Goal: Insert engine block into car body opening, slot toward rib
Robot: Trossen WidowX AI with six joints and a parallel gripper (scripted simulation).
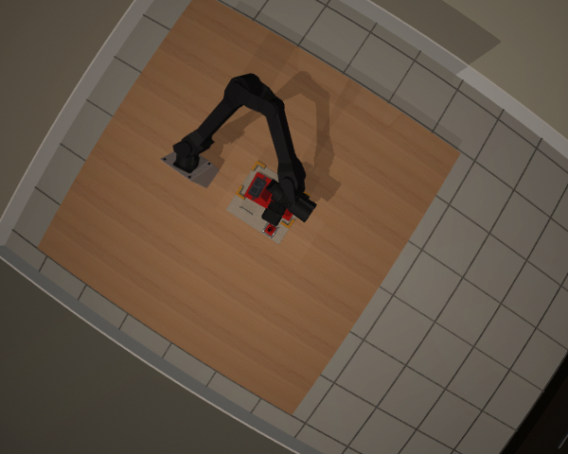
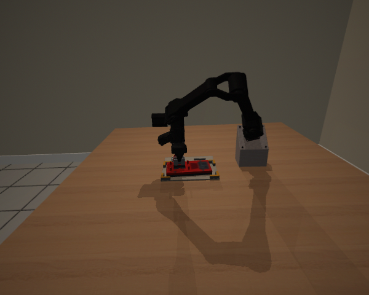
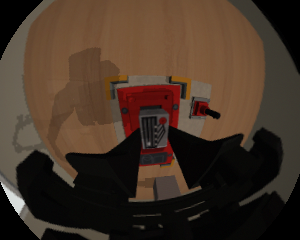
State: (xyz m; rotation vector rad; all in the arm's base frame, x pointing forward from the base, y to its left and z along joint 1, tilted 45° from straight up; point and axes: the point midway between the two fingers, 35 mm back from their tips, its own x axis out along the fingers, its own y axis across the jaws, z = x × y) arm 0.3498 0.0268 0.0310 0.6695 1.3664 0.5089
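Right now the engine block is 10 mm below my gripper tip.
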